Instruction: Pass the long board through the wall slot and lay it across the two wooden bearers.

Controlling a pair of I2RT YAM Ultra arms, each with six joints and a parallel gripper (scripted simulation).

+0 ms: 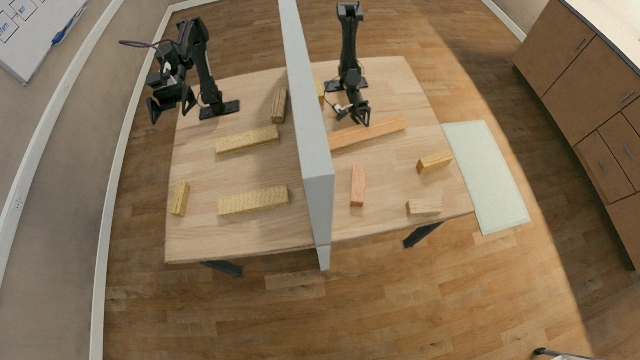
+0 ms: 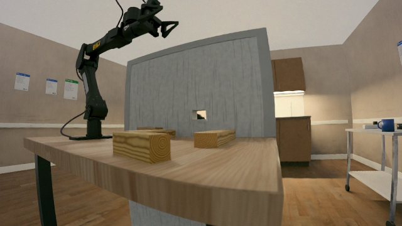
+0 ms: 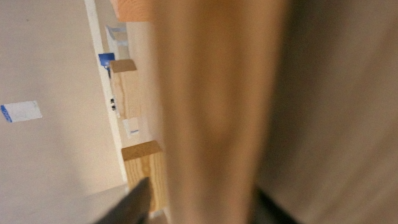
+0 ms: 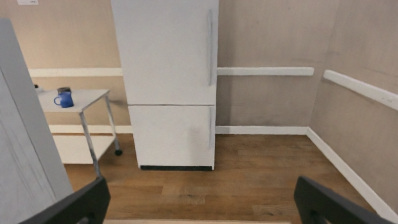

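Right now the long board is 20 mm ahead of my left hand and 10 mm below it. Round my left hand: small block: 770 mm to the right, 140 mm ahead, 20 mm below.
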